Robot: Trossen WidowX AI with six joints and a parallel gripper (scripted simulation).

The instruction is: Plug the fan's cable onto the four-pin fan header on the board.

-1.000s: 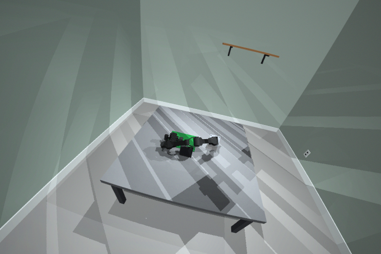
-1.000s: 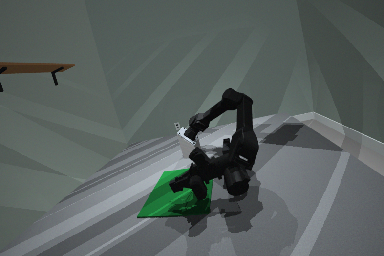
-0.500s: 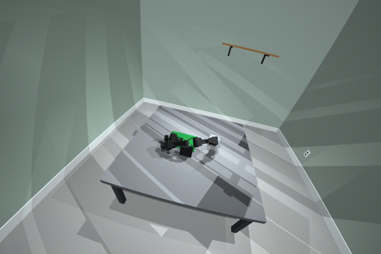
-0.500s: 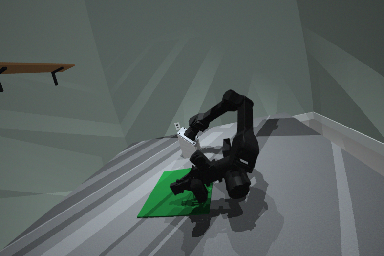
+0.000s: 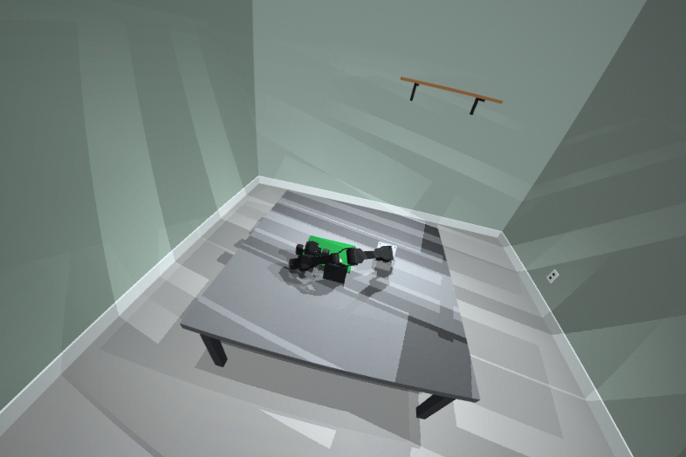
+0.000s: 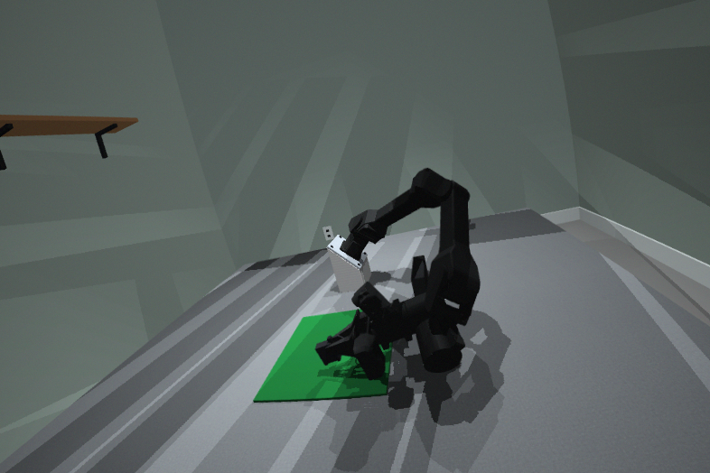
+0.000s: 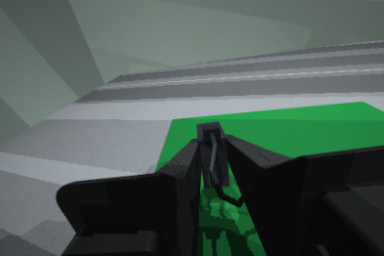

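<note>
Now: the green board 90 mm behind my gripper tip, 70 mm below it and 20 mm to the right of it. Round my gripper tip: black fan: 170 mm to the left, 160 mm behind; then black plug: 10 mm below.
</note>
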